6 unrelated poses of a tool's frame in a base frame.
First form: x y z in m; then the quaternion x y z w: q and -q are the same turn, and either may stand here.
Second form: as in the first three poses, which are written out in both.
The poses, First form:
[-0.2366 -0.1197 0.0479 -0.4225 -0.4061 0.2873 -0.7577]
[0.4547 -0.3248 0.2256 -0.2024 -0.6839 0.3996 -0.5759]
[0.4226 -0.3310 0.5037 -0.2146 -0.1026 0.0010 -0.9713]
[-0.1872 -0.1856 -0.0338 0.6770 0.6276 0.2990 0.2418]
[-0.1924 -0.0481 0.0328 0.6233 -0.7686 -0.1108 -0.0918]
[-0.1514 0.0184 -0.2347 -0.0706 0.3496 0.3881 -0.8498]
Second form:
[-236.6 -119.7 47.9 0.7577 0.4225 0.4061 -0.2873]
[454.7 -324.8 225.6 0.5759 0.2024 0.6839 -0.3996]
[422.6 -331.0 503.7 0.9713 0.2146 0.1026 -0.0010]
[-187.2 -185.6 -33.8 0.2418 0.6770 0.6276 0.2990]
[-192.4 -48.1 32.8 0.0918 -0.6233 0.7686 0.1108]
[-151.4 18.4 -234.7 0.8498 0.0706 -0.3496 -0.3881]

